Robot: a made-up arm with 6 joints.
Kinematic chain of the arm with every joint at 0, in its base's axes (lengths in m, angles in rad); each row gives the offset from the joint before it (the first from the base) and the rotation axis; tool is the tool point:
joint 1: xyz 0 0 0.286 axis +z
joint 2: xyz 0 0 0 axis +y
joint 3: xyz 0 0 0.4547 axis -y
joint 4: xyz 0 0 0 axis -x
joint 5: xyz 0.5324 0 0 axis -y
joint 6: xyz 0 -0.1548 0 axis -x
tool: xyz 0 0 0
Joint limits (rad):
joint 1: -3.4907..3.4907
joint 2: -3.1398..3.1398
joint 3: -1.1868..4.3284
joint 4: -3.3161..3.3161
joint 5: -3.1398..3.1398
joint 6: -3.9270..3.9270
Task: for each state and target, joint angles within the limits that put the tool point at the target. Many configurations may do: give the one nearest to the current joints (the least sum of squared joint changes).
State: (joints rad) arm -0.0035 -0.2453 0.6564 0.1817 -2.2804 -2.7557
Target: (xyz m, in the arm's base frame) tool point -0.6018 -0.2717 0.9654
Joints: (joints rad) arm 0.1929 -1.1146 0.8502 0.2126 -2.2804 -2.7557
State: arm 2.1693 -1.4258 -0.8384 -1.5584 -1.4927 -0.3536
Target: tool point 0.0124 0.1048 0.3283
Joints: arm 1.6354 -1.4240 -1.1868 -1.4468 -1.4927 -0.3536
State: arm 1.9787 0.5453 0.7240 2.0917 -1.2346 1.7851
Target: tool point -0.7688 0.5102 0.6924
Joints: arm 2.5136 1.1282 1.2465 1.8241 -1.2346 1.7851
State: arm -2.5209 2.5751 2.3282 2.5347 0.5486 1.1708
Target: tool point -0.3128 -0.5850 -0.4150
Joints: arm -2.2672 2.6920 1.9786 2.6339 0.5486 1.1708
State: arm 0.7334 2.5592 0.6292 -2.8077 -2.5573 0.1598
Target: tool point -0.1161 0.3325 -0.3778
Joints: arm 1.4755 1.8865 0.1938 -2.8270 -2.5573 0.1598
